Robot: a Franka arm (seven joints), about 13 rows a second.
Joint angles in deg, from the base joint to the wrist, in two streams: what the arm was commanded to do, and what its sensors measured. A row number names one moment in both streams.
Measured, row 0:
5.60 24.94 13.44 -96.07 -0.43 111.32 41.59
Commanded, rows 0 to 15:
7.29 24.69 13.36 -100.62 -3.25 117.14 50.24
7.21 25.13 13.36 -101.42 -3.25 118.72 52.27
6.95 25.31 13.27 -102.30 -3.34 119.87 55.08
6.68 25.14 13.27 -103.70 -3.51 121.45 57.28
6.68 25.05 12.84 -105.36 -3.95 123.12 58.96
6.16 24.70 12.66 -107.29 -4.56 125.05 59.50
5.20 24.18 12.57 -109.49 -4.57 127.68 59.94
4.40 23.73 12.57 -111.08 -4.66 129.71 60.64
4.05 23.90 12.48 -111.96 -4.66 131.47 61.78
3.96 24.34 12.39 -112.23 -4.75 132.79 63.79
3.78 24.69 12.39 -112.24 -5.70 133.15 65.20
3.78 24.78 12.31 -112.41 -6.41 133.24 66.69
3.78 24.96 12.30 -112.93 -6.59 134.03 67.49
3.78 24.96 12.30 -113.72 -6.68 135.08 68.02
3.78 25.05 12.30 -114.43 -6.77 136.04 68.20
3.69 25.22 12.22 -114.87 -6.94 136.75 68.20
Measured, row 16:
3.71 25.86 12.21 -112.81 -5.46 134.42 65.75
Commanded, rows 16 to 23:
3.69 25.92 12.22 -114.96 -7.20 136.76 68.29
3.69 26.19 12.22 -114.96 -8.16 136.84 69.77
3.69 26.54 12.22 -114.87 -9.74 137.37 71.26
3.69 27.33 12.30 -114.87 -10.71 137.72 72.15
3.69 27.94 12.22 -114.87 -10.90 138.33 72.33
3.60 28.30 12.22 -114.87 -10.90 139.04 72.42
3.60 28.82 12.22 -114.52 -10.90 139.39 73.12
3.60 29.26 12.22 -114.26 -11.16 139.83 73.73
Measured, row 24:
3.69 28.28 12.18 -114.75 -9.46 138.35 70.86
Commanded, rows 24 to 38:
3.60 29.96 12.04 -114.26 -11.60 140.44 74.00
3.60 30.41 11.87 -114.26 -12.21 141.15 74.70
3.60 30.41 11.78 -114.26 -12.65 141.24 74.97
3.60 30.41 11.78 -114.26 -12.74 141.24 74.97
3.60 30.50 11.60 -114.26 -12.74 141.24 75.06
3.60 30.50 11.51 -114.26 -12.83 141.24 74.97
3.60 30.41 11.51 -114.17 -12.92 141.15 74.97
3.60 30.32 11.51 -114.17 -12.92 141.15 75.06
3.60 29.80 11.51 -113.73 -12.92 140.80 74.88
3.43 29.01 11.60 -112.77 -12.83 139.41 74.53
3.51 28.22 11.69 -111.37 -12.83 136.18 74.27
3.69 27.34 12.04 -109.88 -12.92 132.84 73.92
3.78 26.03 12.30 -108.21 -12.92 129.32 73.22
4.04 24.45 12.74 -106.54 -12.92 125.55 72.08
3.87 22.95 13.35 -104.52 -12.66 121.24 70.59
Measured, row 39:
3.71 27.22 12.38 -107.29 -12.00 128.62 72.48
